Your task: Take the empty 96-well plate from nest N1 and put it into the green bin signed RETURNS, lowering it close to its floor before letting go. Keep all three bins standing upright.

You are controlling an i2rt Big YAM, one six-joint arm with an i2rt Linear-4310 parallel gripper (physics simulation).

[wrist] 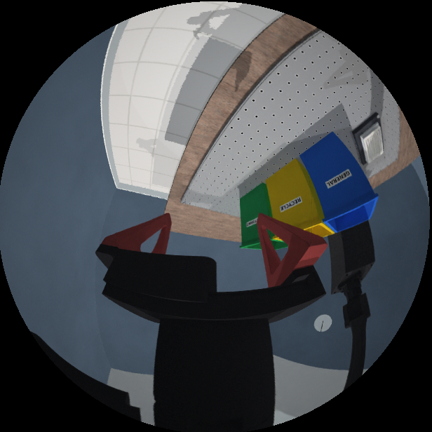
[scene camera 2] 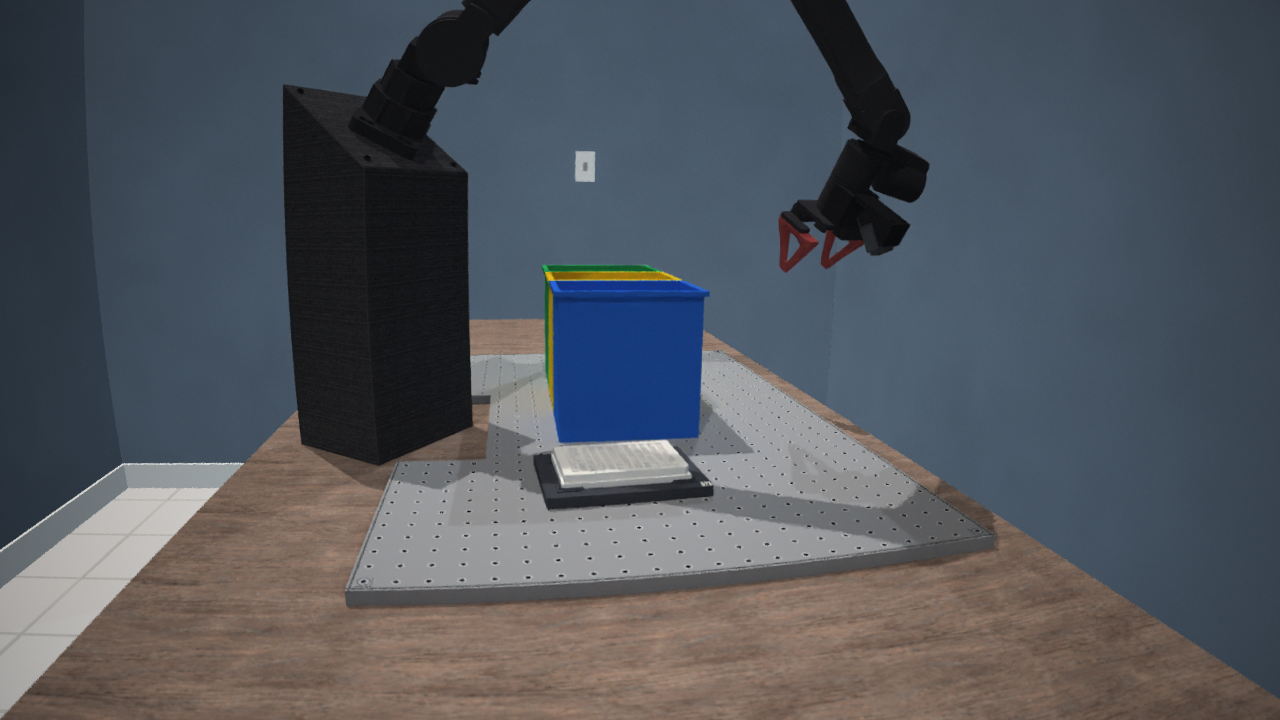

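Pixels of known places: gripper, fingertip midpoint: (scene camera 2: 803, 268); arm's base, origin of the base link: (scene camera 2: 389, 130).
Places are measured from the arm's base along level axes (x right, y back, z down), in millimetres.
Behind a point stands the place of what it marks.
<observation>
The pale 96-well plate (scene camera 2: 621, 461) @[x 279, y -213, z 347 mm] (wrist: 372, 143) sits in the black nest (scene camera 2: 626, 496) @[x 326, y -202, z 364 mm] (wrist: 358, 142) on the pegboard, in front of the blue bin in the scene view. The green bin (scene camera 2: 601, 267) @[x -224, y -350, z 196 mm] (wrist: 252, 205) stands upright at the far end of the row; its label is partly hidden by a finger in the wrist view. The yellow bin (scene camera 2: 617, 276) @[x -92, y -333, z 199 mm] (wrist: 295, 200) stands upright in the middle, and the blue bin (scene camera 2: 628, 362) @[x 149, y -266, z 276 mm] (wrist: 340, 175) stands upright nearest the nest. My gripper (scene camera 2: 804, 268) @[x 25, y -587, z 177 mm] (wrist: 213, 217) is open and empty, high up and to the right of the bins in the scene view.
The grey perforated board (scene camera 2: 501, 546) @[x 378, y -74, z 372 mm] (wrist: 280, 95) lies on the wooden table (scene camera 2: 626, 653) @[x 530, y -129, z 385 mm] (wrist: 205, 222). The tall black pedestal (scene camera 2: 371, 304) @[x 121, y 23, z 201 mm] (wrist: 351, 250) carries the arm and stands left of the bins in the scene view. Walls surround the table.
</observation>
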